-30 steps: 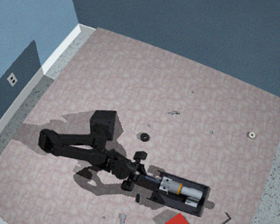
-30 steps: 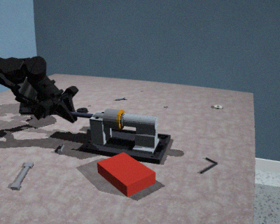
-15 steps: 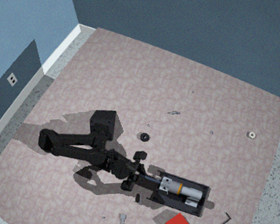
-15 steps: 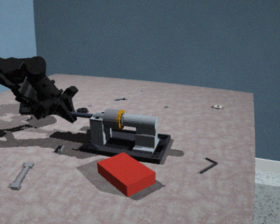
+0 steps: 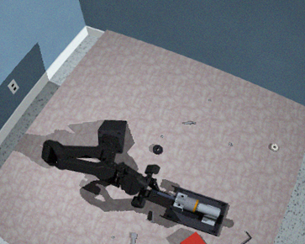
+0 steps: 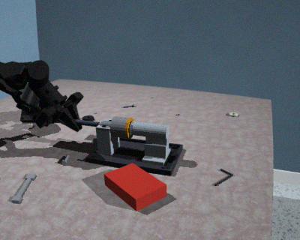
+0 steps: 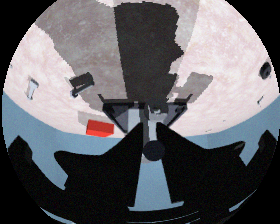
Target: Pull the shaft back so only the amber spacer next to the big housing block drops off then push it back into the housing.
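Right now the dark shaft is 90 mm ahead of my hand and 10 mm to the right of it. The rest, counted from my hand: black disc: 40 mm behind, 220 mm to the left, 80 mm below; grey spacer: 160 mm ahead, 20 mm to the right; amber spacer: 180 mm ahead, 30 mm to the right.
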